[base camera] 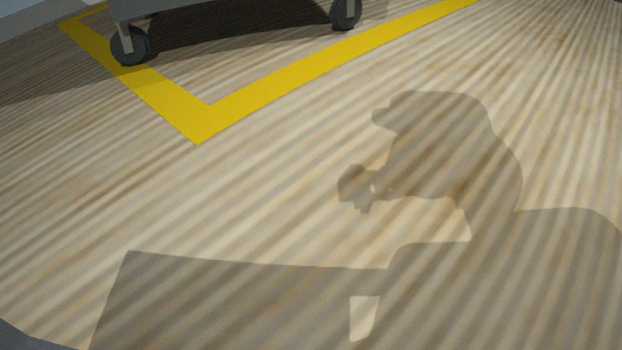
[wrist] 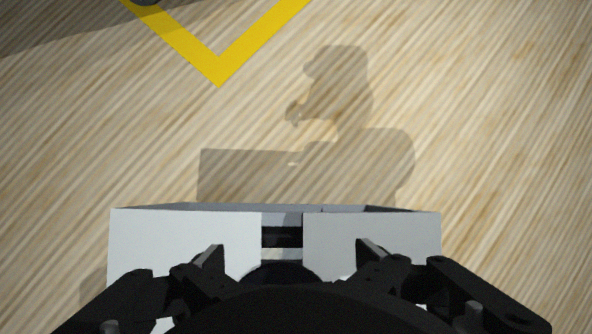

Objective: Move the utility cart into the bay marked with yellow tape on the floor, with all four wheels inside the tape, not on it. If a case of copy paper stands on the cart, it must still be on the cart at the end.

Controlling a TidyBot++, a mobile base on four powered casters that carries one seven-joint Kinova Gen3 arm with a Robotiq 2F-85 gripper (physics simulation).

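Frame: origin at the arm's base, x right, y ahead, z up, level; metres.
Seen in the pictures: gripper, fingertip midpoint: (wrist: 290, 256).
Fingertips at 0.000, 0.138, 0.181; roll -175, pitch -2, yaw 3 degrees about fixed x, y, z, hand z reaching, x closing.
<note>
Offsets run from my fingertips to a thing's top centre, as dx, dy, dz. "spot": to the spot under its first point.
The lower edge of the grey utility cart (base camera: 200, 6) shows at the top left of the base camera view. Its near left wheel {spot: -0.450, +0.651, -0.523} (base camera: 131, 46) (wrist: 145, 1) stands on the yellow tape {spot: -0.215, +0.431, -0.577} (base camera: 200, 120) (wrist: 218, 70). Its other visible wheel {spot: +0.032, +0.807, -0.529} (base camera: 345, 14) stands inside the tape, close to the right-hand strip. The cart's far wheels and top are out of view, so whether a case of paper stands on it cannot be seen. My gripper (wrist: 290, 256) is open and empty, above the robot's own base, apart from the cart.
A pale box-shaped part of the robot's base (wrist: 185, 235) lies below the gripper. The robot's shadow (base camera: 450, 150) (wrist: 345, 95) falls on the wooden floor in front, outside the tape corner. A pale wall edge (base camera: 25, 25) shows at the upper left of the base camera view.
</note>
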